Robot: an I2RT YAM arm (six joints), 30 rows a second.
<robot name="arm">
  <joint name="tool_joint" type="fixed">
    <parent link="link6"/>
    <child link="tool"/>
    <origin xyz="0 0 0" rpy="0 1.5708 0"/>
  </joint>
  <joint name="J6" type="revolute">
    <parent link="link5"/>
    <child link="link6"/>
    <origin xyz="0.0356 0 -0.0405" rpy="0 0 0"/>
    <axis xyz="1 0 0"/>
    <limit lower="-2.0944" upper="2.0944"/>
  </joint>
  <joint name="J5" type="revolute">
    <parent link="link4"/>
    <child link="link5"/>
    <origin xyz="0.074 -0.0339 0.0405" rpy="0 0 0"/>
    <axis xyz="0 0 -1"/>
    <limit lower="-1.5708" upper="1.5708"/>
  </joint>
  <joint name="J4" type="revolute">
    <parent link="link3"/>
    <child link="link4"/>
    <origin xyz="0.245 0.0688 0.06" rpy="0 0 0"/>
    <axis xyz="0 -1 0"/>
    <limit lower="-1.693" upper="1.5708"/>
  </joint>
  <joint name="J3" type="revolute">
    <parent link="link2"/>
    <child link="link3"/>
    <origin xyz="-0.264 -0.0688 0" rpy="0 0 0"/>
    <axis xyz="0 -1 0"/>
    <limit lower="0" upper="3.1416"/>
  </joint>
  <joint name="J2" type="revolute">
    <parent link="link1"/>
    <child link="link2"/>
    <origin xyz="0.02 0.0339 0.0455" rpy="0 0 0"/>
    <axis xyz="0 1 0"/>
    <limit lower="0" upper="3.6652"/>
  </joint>
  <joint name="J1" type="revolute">
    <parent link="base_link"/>
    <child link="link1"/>
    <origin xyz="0 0 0.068" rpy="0 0 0"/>
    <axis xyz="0 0 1"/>
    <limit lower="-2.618" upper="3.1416"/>
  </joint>
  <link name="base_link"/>
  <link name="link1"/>
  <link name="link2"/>
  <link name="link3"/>
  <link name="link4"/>
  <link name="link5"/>
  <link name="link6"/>
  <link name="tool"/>
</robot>
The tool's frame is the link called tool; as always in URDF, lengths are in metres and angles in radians.
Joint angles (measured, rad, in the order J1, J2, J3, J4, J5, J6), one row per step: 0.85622 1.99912 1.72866 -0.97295 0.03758 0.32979; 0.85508 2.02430 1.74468 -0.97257 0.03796 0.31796; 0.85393 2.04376 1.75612 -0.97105 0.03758 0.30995; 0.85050 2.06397 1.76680 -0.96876 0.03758 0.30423; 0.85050 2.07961 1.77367 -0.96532 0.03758 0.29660; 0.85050 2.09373 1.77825 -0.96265 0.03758 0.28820; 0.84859 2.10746 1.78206 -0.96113 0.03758 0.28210; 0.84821 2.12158 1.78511 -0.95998 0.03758 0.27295; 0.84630 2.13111 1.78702 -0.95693 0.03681 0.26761; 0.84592 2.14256 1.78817 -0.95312 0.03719 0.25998; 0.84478 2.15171 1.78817 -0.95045 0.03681 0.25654; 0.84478 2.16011 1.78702 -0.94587 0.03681 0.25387; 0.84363 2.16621 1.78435 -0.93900 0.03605 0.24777; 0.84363 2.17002 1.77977 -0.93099 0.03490 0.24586; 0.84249 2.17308 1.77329 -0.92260 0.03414 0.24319
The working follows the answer.
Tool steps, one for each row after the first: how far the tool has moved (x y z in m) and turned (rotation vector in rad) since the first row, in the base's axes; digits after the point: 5 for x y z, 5 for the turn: 0.00366 0.00347 -0.00545 -0.00966 0.00295 0.00995; 0.00653 0.00604 -0.00999 -0.01618 0.00581 0.01653; 0.01016 0.00797 -0.01511 -0.02291 0.00945 0.01856; 0.01210 0.01017 -0.01947 -0.02865 0.01142 0.02583; 0.01365 0.01194 -0.02393 -0.03567 0.01430 0.03386; 0.01562 0.01292 -0.02852 -0.04325 0.01875 0.03782; 0.01700 0.01423 -0.03353 -0.05260 0.02364 0.04625; 0.01857 0.01479 -0.03690 -0.05661 0.02628 0.04971; 0.01976 0.01585 -0.04129 -0.06328 0.02896 0.05657; 0.02083 0.01632 -0.04509 -0.06849 0.03304 0.05890; 0.02150 0.01708 -0.04884 -0.07268 0.03594 0.06151; 0.02242 0.01738 -0.05198 -0.07485 0.03665 0.06645; 0.02271 0.01777 -0.05465 -0.07477 0.03734 0.06861; 0.02318 0.01757 -0.05752 -0.07565 0.03820 0.07026
Tool pose at each row, in the base's axes (x y z in m, rotation vector in rad; rounded; the steps above come from the unrounded poses): 0.27428 0.31412 0.24226 -0.73074 2.74568 0.21799; 0.27794 0.31759 0.23681 -0.74734 2.74829 0.20823; 0.28081 0.32016 0.23227 -0.75846 2.75086 0.20196; 0.28444 0.32209 0.22715 -0.76338 2.75563 0.19474; 0.28637 0.32429 0.22278 -0.77520 2.75681 0.18928; 0.28793 0.32606 0.21832 -0.78850 2.75892 0.18257; 0.28990 0.32704 0.21374 -0.79646 2.76398 0.17486; 0.29127 0.32835 0.20873 -0.81118 2.76839 0.16581; 0.29285 0.32891 0.20535 -0.81734 2.77083 0.16210; 0.29403 0.32997 0.20096 -0.82898 2.77283 0.15546; 0.29511 0.33044 0.19717 -0.83406 2.77729 0.15042; 0.29578 0.33120 0.19342 -0.83913 2.78026 0.14635; 0.29669 0.33150 0.19028 -0.84670 2.77978 0.14469; 0.29699 0.33189 0.18761 -0.84979 2.77965 0.14554; 0.29746 0.33170 0.18474 -0.85243 2.78010 0.14502

